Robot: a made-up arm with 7 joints.
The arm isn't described. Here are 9 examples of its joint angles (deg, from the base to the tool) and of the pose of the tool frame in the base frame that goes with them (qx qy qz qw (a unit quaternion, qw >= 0); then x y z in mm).
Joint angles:
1: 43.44 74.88 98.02 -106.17 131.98 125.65 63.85
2: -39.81 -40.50 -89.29 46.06 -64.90 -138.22 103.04
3: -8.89 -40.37 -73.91 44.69 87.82 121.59 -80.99
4: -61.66 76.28 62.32 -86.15 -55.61 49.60 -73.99
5: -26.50 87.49 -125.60 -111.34 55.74 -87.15 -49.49
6: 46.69 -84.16 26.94 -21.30 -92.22 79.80 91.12
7: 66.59 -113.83 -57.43 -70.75 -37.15 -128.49 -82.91
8: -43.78 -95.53 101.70 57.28 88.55 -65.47 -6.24
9: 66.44 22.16 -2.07 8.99 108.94 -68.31 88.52
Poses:
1: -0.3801 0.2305 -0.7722 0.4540 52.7 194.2 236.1
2: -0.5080 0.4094 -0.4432 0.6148 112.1 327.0 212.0
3: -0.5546 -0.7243 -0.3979 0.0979 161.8 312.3 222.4
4: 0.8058 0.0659 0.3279 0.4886 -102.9 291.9 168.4
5: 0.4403 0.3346 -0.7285 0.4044 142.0 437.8 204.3
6: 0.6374 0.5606 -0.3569 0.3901 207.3 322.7 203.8
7: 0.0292 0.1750 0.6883 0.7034 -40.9 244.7 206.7
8: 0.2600 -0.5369 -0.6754 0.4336 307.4 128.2 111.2
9: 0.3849 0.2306 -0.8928 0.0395 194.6 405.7 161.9
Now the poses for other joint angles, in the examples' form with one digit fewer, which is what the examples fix.
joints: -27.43 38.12 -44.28 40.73 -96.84 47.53 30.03
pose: 0.170 0.978 0.106 0.059 -116 263 385
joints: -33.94 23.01 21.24 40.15 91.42 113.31 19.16
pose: -0.599 0.257 0.569 0.501 111 380 186
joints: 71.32 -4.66 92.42 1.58 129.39 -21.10 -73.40
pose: -0.745 0.523 0.271 0.312 92 255 489
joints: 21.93 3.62 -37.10 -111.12 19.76 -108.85 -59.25
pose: -0.912 0.314 0.185 0.187 103 120 388
